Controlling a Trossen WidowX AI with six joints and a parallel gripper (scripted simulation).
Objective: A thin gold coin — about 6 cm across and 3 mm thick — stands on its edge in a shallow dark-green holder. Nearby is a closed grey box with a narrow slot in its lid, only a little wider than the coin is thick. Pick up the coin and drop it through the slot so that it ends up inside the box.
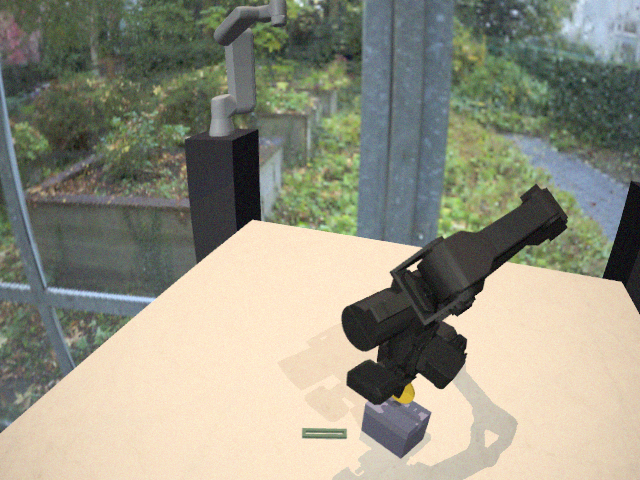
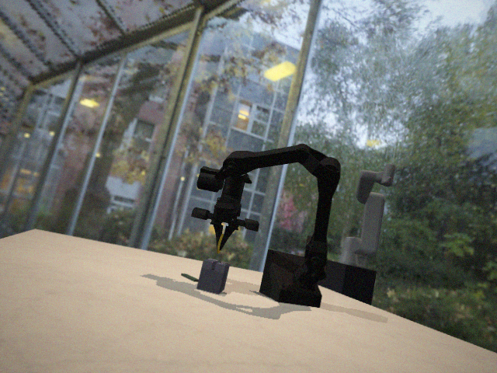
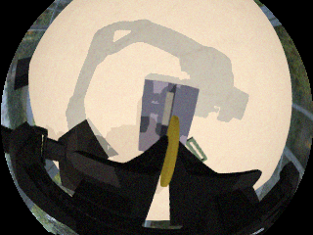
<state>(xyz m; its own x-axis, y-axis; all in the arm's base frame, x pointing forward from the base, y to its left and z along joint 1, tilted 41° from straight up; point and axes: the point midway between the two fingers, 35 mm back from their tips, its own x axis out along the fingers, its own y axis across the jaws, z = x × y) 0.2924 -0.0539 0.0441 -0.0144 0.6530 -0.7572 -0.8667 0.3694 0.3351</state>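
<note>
Right now my gripper tip is 2 cm below the gold coin.
</note>
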